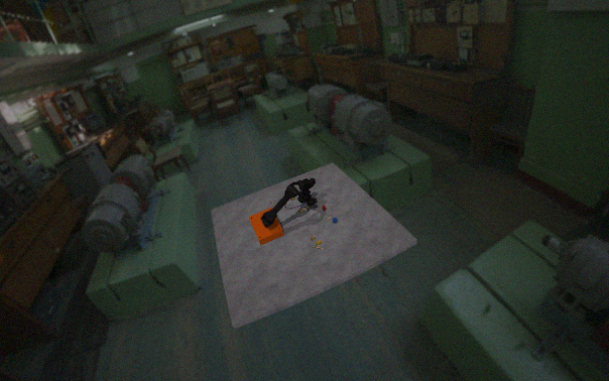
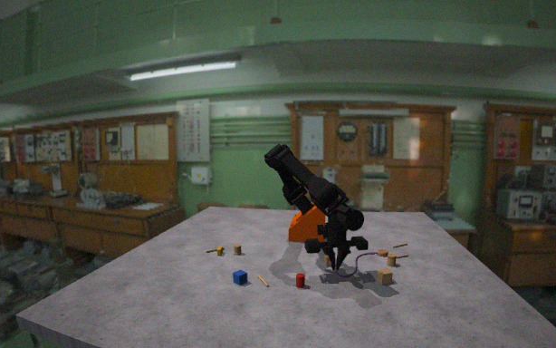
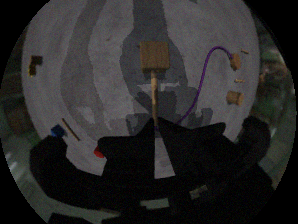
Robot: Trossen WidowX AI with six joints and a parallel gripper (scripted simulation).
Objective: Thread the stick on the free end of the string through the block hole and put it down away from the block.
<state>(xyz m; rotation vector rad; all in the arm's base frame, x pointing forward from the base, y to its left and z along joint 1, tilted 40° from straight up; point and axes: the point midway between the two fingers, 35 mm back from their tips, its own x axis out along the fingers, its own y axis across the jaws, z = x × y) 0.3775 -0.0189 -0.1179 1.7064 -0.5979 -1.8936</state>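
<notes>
Right now the red cylinder is 11 cm to the right of my gripper tip and 7 cm ahead of it. Round my gripper tip: blue cube: 29 cm to the right, 5 cm ahead; then thin wooden stick: 2 cm behind; then round wooden button: 20 cm to the left, 14 cm behind, 1 cm below.
</notes>
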